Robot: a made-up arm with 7 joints. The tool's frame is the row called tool.
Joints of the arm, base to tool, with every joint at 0 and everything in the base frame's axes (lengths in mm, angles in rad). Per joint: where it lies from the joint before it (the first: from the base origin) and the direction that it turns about. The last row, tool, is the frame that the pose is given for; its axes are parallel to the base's.
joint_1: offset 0 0 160 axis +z
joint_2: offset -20 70 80 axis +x
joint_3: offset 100 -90 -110 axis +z
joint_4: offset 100 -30 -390 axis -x
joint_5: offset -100 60 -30 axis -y
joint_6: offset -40 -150 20 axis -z
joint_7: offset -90 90 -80 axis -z
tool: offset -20 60 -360
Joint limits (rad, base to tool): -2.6..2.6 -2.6..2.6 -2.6..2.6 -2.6..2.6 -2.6..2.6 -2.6..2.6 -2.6..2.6
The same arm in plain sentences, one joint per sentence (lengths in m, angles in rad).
The arm has seven revolute joints in a row. What follows holds with every joint at zero, and every direction is one of the base frame's.
The first joint sits 0.16 m along +z from the base frame's origin and turns about +z, from -2.6 to 2.6 rad.
The second joint sits 0.02 m along -x and 0.07 m along +y and 0.08 m along +z from the first joint and turns about +x, from -2.6 to 2.6 rad.
The third joint sits 0.1 m along +x and 0.09 m along -y and 0.11 m along -z from the second joint and turns about +z, from -2.6 to 2.6 rad.
The fourth joint sits 0.1 m along +x and 0.03 m along -y and 0.39 m along -z from the third joint and turns about -x, from -2.6 to 2.6 rad.
The fifth joint sits 0.1 m along -x and 0.06 m along +y and 0.03 m along -z from the fourth joint and turns about -y, from -2.6 to 2.6 rad.
The sixth joint sits 0.04 m along -x and 0.15 m along -y and 0.02 m along +z from the fifth joint and turns about -z, from -2.6 to 2.6 rad.
The seventh joint sits 0.09 m along -x and 0.09 m along +y and 0.08 m along -z from the sixth joint and turns about -z, from -2.6 to 2.6 rad.
The tool frame, which is the frame that the pose is given for, sits 0.02 m along -x and 0.06 m along +y and 0.36 m along -z from the seventh joint; its axes are parallel to the base frame's.

